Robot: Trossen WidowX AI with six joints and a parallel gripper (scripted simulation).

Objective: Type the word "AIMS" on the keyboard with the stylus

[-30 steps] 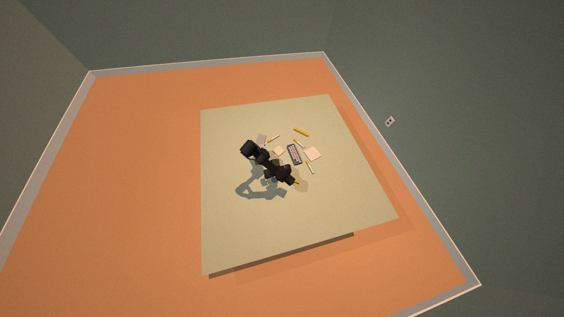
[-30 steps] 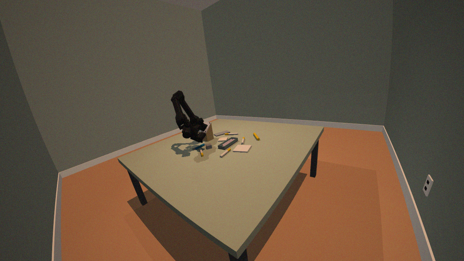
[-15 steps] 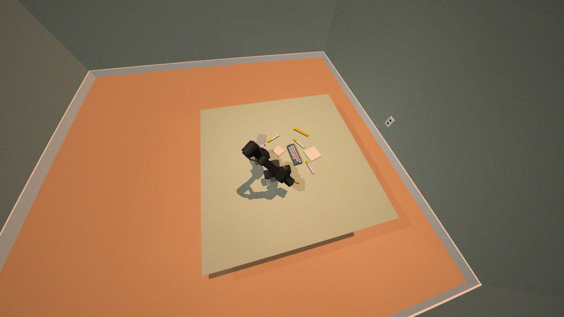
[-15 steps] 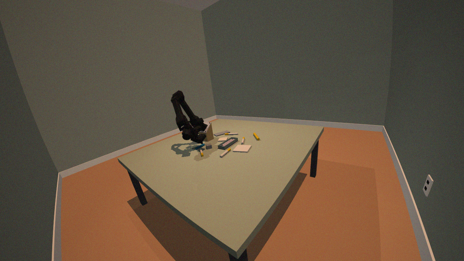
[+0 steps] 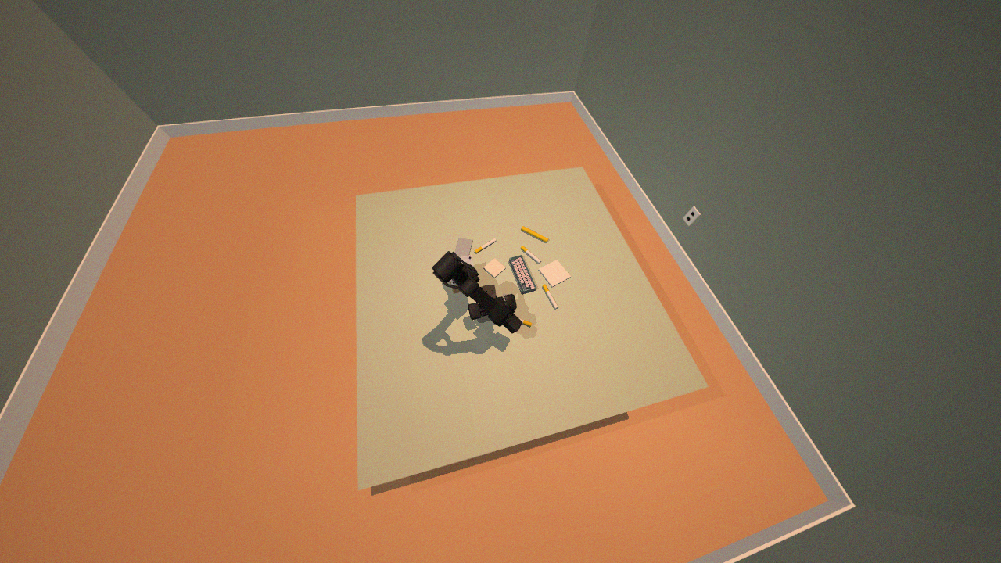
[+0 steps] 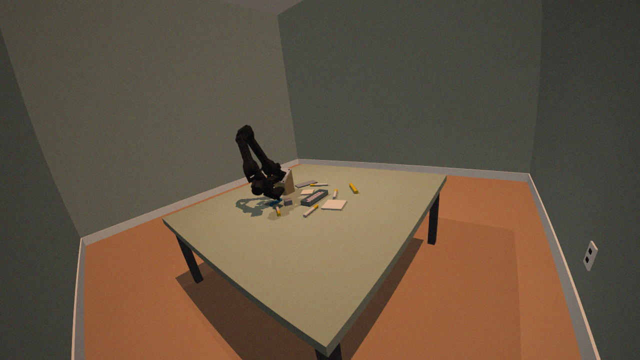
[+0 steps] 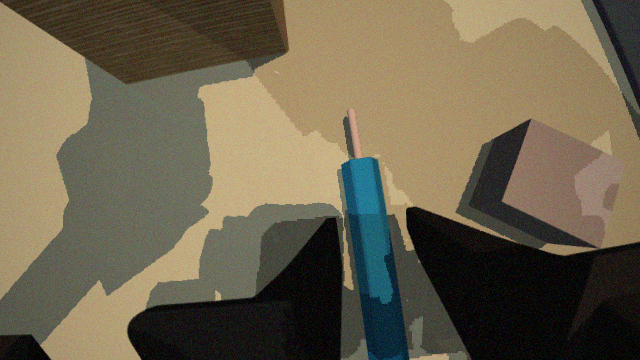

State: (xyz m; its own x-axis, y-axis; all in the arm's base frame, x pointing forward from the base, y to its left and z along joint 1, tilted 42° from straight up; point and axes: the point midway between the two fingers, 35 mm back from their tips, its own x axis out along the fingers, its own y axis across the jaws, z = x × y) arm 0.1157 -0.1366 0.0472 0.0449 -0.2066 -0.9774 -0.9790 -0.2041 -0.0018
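Now: the blue stylus 20 mm to the left of my gripper tip and 10 mm below it. Also, from my gripper tip: grey stylus tip 10 mm behind, 50 mm to the left, 10 mm below; then small grey block 80 mm ahead, 20 mm to the left; then yellow stick 270 mm ahead, 360 mm to the left, 10 mm below.
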